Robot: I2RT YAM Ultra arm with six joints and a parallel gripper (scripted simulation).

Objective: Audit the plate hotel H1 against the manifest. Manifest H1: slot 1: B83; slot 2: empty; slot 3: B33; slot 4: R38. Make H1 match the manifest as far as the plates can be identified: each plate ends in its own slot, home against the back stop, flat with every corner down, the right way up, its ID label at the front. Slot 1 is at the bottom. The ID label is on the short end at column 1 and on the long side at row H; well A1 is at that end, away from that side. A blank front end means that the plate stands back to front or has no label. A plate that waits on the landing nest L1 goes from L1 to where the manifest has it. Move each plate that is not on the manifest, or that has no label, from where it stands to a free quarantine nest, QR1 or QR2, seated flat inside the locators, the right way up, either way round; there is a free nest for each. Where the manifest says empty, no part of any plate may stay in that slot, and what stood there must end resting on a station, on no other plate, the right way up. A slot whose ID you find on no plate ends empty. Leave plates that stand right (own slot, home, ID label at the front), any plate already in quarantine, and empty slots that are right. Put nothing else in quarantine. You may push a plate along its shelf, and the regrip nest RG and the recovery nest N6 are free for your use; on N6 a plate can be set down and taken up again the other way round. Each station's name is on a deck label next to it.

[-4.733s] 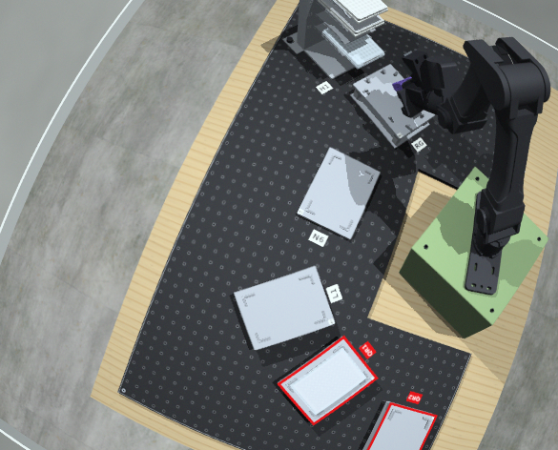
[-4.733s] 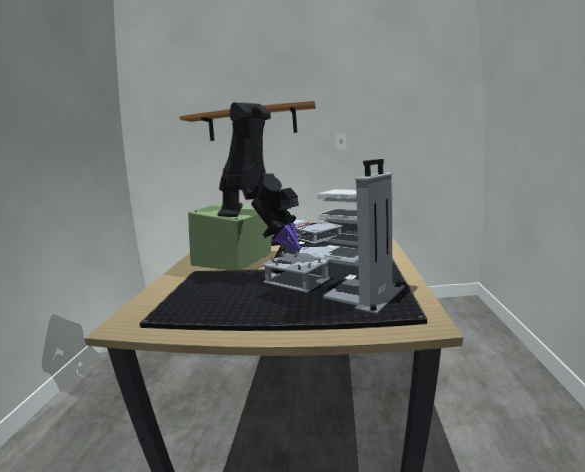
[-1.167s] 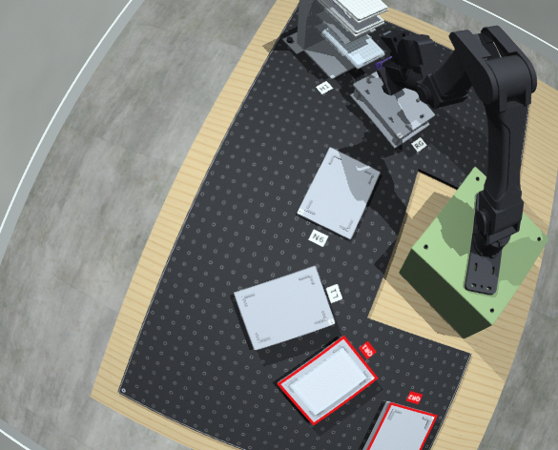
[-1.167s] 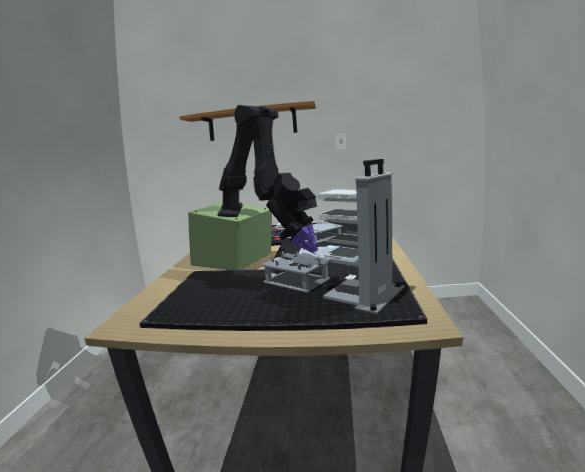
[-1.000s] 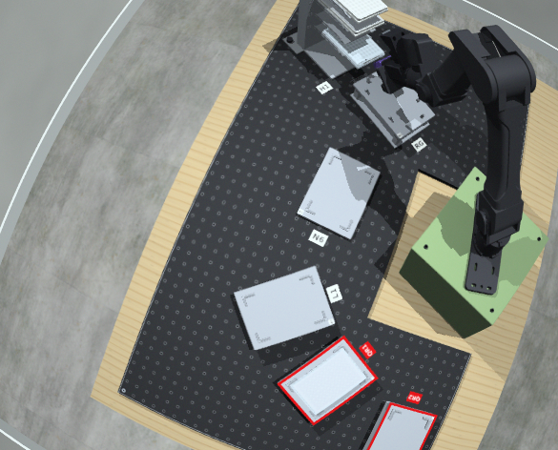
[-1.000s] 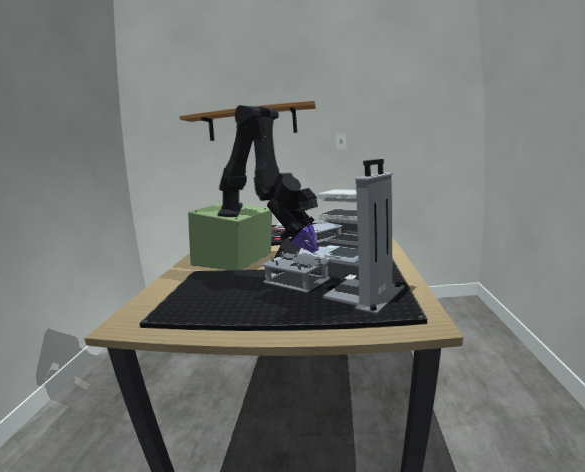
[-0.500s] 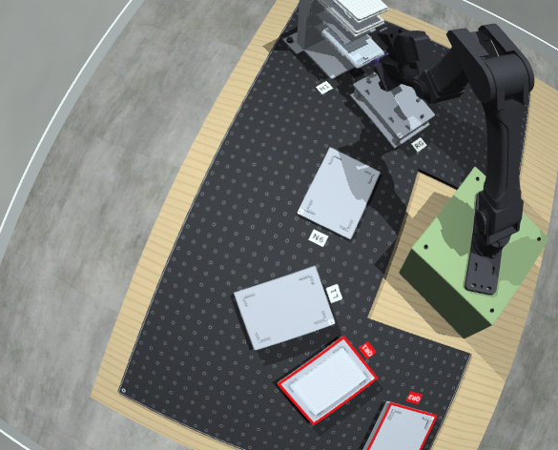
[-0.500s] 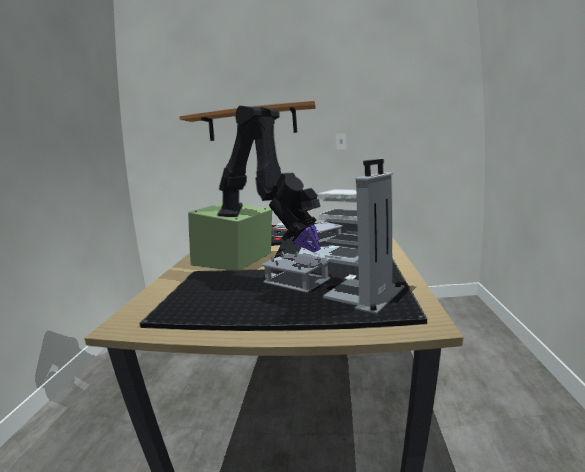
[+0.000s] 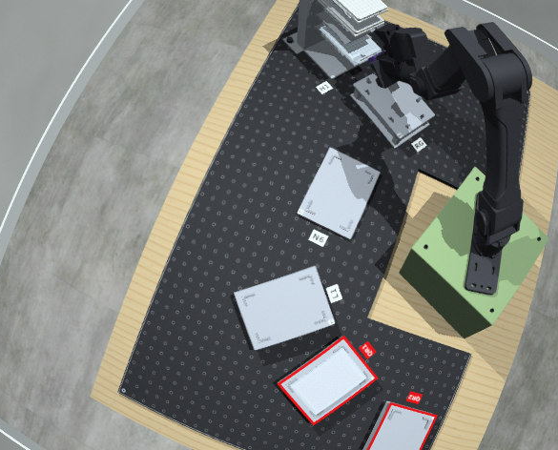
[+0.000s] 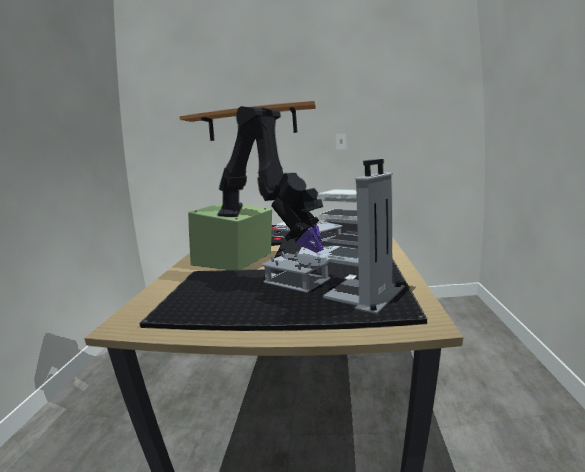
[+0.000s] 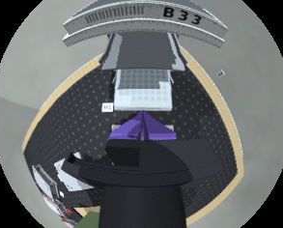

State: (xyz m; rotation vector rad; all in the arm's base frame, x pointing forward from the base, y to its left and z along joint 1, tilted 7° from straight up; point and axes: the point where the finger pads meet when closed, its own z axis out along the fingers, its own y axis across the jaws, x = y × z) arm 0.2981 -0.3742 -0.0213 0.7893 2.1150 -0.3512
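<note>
My hand is 70 mm past the regrip nest RG, 60 mm to the right of it and 50 mm above it. From my hand the other things lie so: plate hotel H1: 130 mm ahead, 110 mm to the right, 50 mm above; then landing nest L1: 60 mm ahead, 560 mm to the left, 60 mm below; then recovery nest N6: 10 mm ahead, 300 mm to the left, 100 mm below.
</note>
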